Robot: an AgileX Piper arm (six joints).
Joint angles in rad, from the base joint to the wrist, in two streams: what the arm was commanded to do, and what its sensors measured. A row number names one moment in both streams.
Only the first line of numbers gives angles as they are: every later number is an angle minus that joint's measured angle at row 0.
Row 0, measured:
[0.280, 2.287, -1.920, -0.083, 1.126, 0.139]
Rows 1 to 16, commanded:
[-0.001, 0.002, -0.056, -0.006, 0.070, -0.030]
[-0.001, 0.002, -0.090, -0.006, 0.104, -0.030]
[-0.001, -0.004, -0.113, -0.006, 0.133, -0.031]
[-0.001, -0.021, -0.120, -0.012, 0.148, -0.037]
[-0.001, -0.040, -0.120, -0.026, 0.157, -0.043]
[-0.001, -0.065, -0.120, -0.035, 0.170, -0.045]
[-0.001, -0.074, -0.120, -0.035, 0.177, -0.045]
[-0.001, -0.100, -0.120, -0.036, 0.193, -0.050]
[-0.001, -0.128, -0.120, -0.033, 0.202, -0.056]
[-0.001, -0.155, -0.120, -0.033, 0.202, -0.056]
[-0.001, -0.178, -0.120, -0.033, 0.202, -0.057]
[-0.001, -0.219, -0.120, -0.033, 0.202, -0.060]
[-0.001, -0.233, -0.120, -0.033, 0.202, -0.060]
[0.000, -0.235, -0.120, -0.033, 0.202, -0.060]
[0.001, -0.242, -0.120, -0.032, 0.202, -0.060]
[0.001, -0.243, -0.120, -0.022, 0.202, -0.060]
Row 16, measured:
[0.000, -0.235, -0.115, -0.030, 0.087, -0.051]
